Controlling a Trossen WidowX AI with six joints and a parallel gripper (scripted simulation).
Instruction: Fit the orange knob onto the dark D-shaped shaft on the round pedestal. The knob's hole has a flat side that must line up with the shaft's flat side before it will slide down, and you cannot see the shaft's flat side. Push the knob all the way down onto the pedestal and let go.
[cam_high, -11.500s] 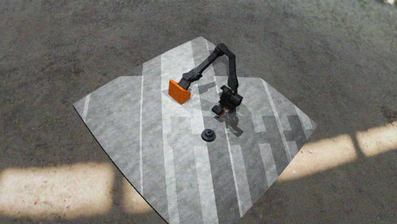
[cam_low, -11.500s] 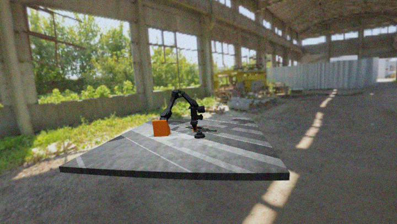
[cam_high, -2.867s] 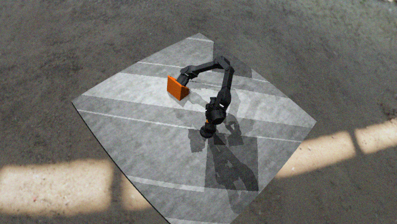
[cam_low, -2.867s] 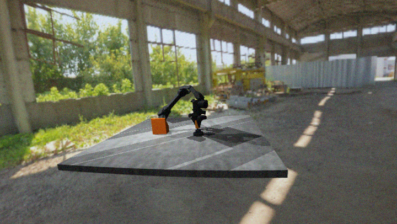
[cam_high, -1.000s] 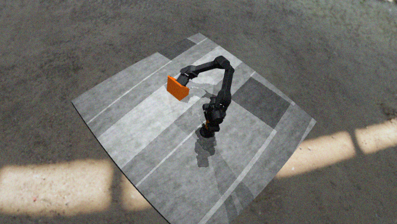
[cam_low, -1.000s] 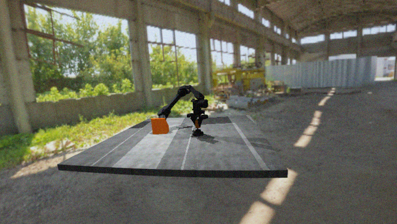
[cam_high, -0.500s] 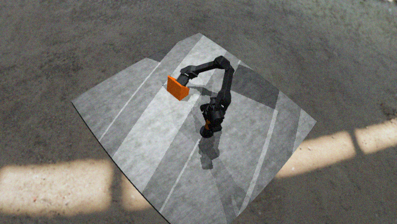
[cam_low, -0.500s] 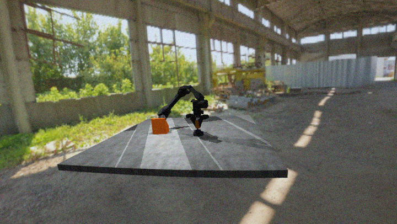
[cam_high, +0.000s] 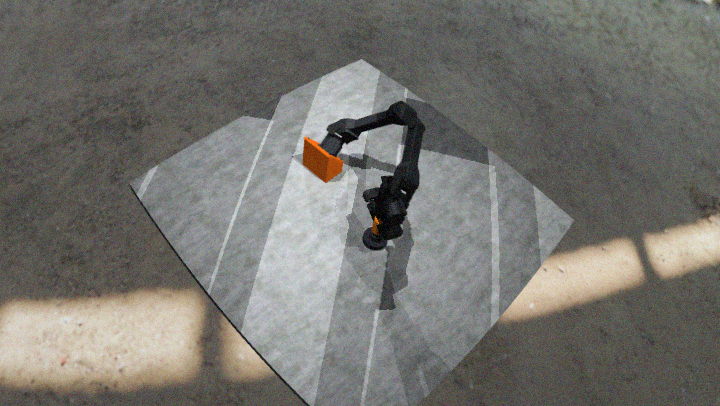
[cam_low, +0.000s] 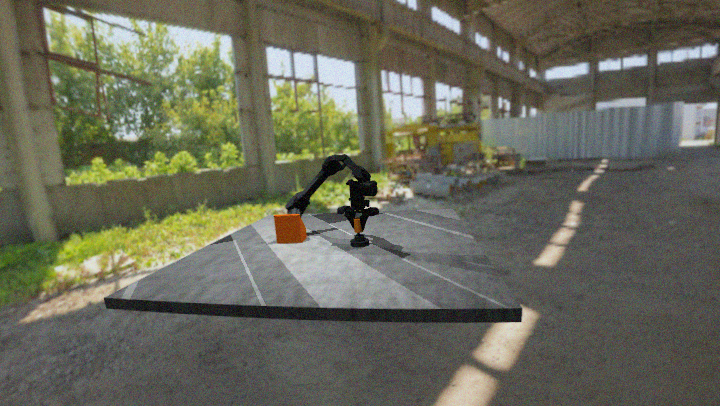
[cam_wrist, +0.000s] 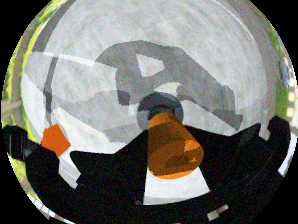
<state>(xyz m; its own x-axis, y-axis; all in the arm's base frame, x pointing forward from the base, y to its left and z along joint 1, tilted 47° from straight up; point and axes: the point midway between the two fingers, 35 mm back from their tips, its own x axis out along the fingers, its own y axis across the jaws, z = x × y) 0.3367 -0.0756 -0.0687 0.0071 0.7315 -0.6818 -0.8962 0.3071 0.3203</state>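
The orange knob is 20 mm above my gripper tip. The rest, counted from my gripper tip: dark round pedestal (40 mm below).
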